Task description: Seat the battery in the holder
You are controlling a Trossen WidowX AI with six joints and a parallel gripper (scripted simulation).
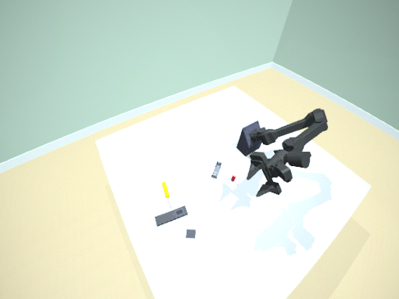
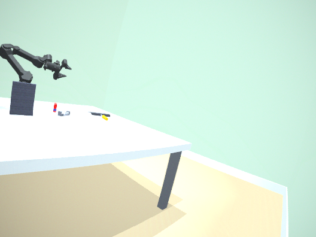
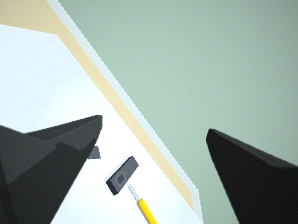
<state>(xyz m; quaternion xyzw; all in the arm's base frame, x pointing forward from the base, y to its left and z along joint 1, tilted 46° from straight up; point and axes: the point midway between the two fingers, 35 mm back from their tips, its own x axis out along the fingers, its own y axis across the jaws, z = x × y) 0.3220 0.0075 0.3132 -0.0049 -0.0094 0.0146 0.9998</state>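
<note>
Now: the battery 12 cm behind my gripper tip, 14 cm to the right of it and 27 cm below it. Round my gripper tip: yellow-handled screwdriver 22 cm ahead, 29 cm to the right, 29 cm below.
</note>
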